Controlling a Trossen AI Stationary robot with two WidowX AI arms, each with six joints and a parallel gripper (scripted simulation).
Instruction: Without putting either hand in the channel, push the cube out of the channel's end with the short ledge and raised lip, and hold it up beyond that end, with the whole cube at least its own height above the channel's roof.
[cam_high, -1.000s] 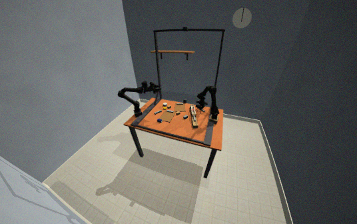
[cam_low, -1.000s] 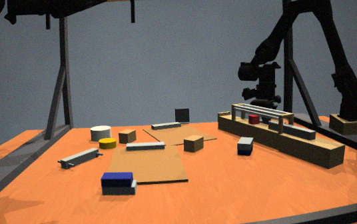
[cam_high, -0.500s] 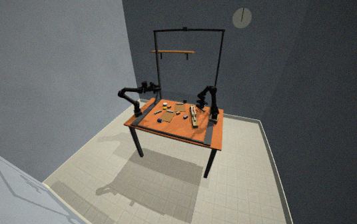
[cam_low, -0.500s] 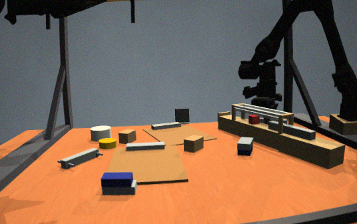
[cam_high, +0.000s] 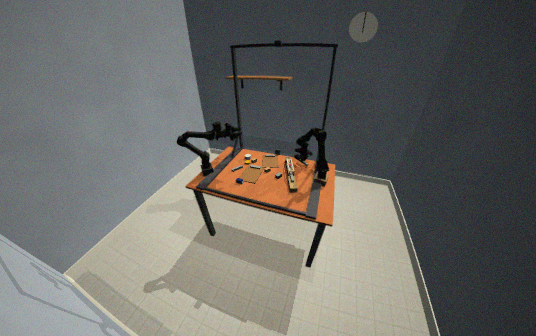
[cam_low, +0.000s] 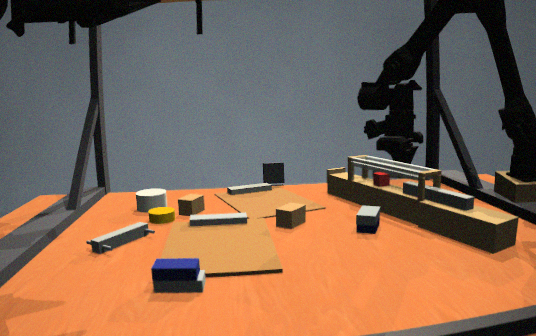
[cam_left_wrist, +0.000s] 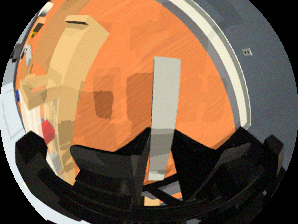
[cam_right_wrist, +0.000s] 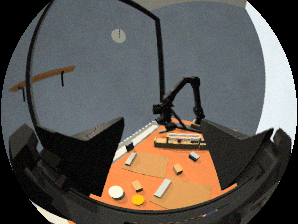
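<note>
My left gripper is now 14 cm short of the tan channel, 12 cm to the left of it and 1 cm above it. The rest, counted from my left hand: yellow disc: 55 cm to the right, 5 cm below, 4 cm ahead; then pegged bar: 62 cm to the right, 16 cm ahead, 5 cm below.
</note>
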